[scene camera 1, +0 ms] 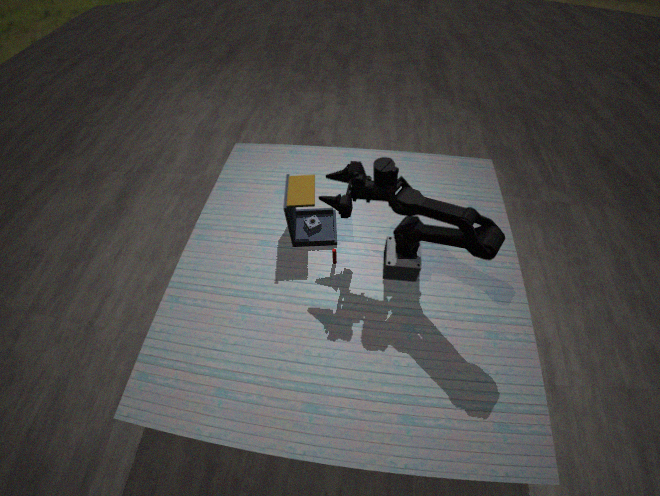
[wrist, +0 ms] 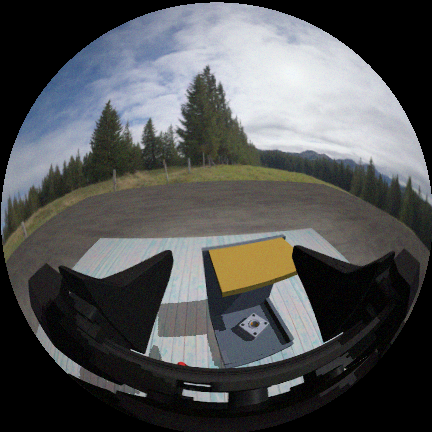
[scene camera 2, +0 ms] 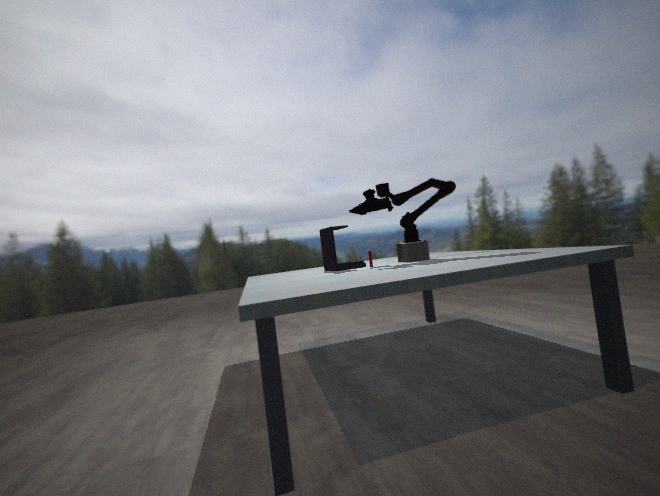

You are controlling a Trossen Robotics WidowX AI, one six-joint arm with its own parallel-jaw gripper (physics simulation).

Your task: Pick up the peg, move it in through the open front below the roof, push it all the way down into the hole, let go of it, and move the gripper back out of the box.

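Frame: origin at the arm's base, x ahead, y left, z up, level; millimetres.
Seen in the pictures: gripper, fingertip midpoint: (scene camera 1: 322,186) (wrist: 234,255) (scene camera 2: 351,210); arm's base, link origin: (scene camera 1: 406,250) (scene camera 2: 412,241).
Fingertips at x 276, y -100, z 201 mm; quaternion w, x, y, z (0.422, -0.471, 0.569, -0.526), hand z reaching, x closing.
Offsets run from my fingertips to a thing's top centre. "spot": to the spot under its first point. Level surfaces: height alone.
The thin red peg {31 mm back, 86 mm left, 219 mm down} (scene camera 1: 334,256) (scene camera 2: 370,259) stands upright on the table beside the box; its red top {spot: 32 mm back, 84 mm left, 219 mm down} (wrist: 181,364) shows at the lower edge of the wrist view, the rest hidden by the gripper's body. The dark box {48 mm ahead, 66 mm right, 75 mm down} (scene camera 1: 326,233) (scene camera 2: 329,251) (wrist: 232,351) has a yellow roof {spot: 77 mm ahead, 61 mm right, 76 mm down} (scene camera 1: 301,190) (scene camera 2: 340,227) (wrist: 255,265) over part of its floor. A light square block {56 mm ahead, 75 mm right, 258 mm down} (scene camera 1: 311,228) (wrist: 262,325) with a round hole sits on the box floor. My gripper (scene camera 1: 322,187) (scene camera 2: 350,211) (wrist: 234,255) is open and empty, well above the table and higher than the roof, pointing toward the box side.
The arm's grey base (scene camera 1: 402,269) (scene camera 2: 413,251) stands on the table {299 mm down} (scene camera 1: 213,346) (scene camera 2: 304,293), to the right of the peg in both scene views. A tall back wall (wrist: 212,285) carries the roof. A low rim {spot: 43 mm ahead, 139 mm right, 267 mm down} (wrist: 279,320) runs along one side of the box floor. Arm shadows fall across the table.
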